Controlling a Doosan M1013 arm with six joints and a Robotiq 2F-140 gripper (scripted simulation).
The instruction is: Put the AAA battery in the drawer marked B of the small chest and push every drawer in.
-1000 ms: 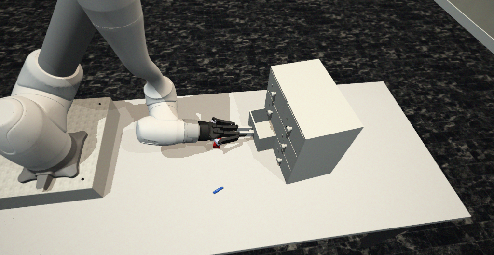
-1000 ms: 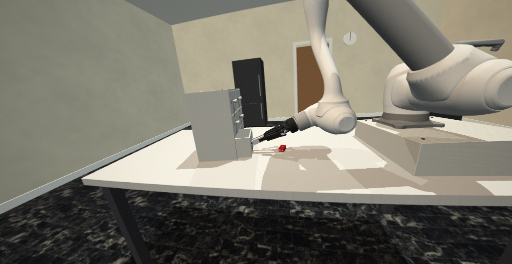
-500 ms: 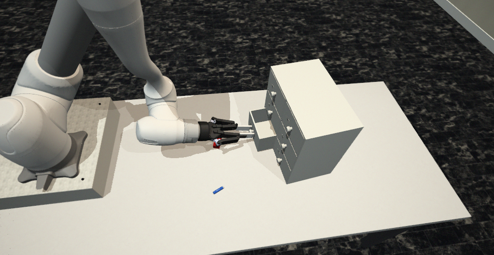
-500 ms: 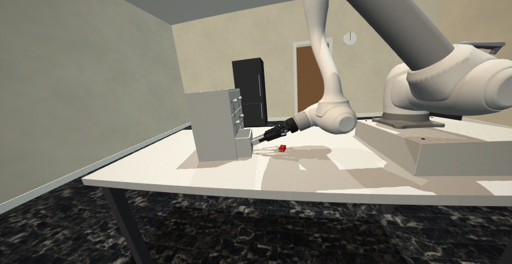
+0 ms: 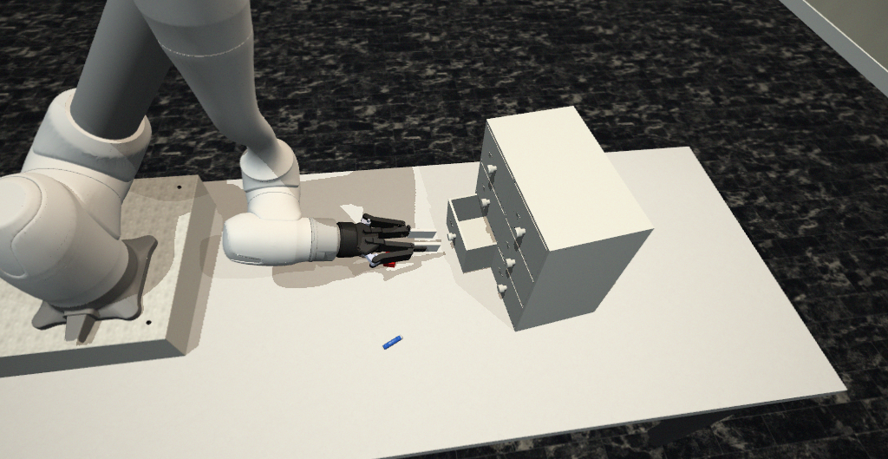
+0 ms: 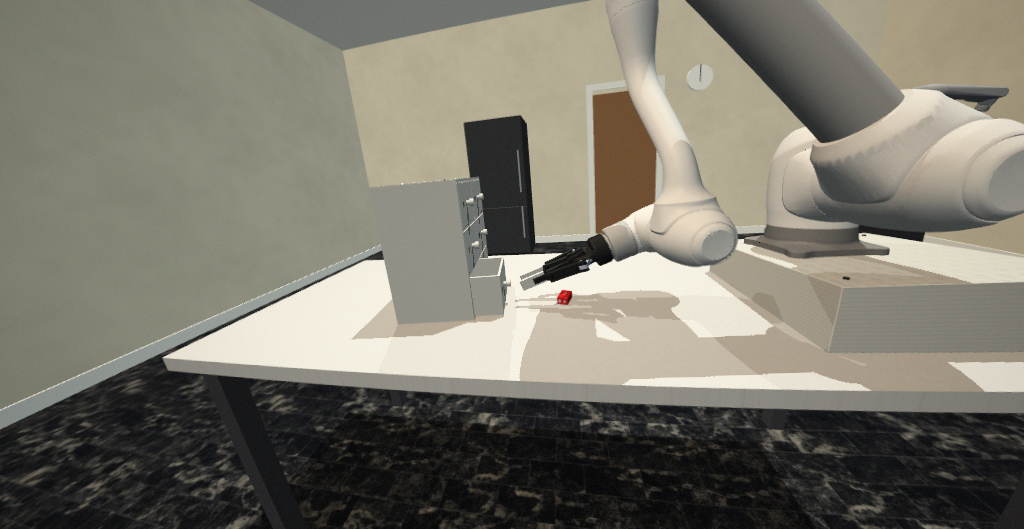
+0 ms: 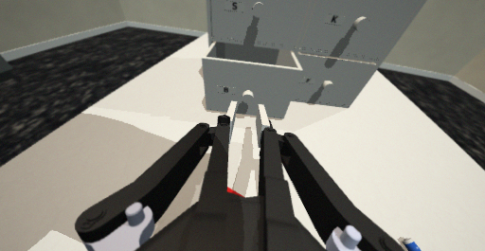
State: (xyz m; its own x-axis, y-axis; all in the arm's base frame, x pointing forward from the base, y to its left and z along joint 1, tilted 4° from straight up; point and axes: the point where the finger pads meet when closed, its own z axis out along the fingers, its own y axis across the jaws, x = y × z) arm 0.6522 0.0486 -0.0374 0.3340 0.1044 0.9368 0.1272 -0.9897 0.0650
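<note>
Now: the blue AAA battery 90 mm behind my hand, 210 mm to the right of it and 60 mm below it. Also, from my hand: red block 80 mm behind, 10 mm to the left, 60 mm below.
</note>
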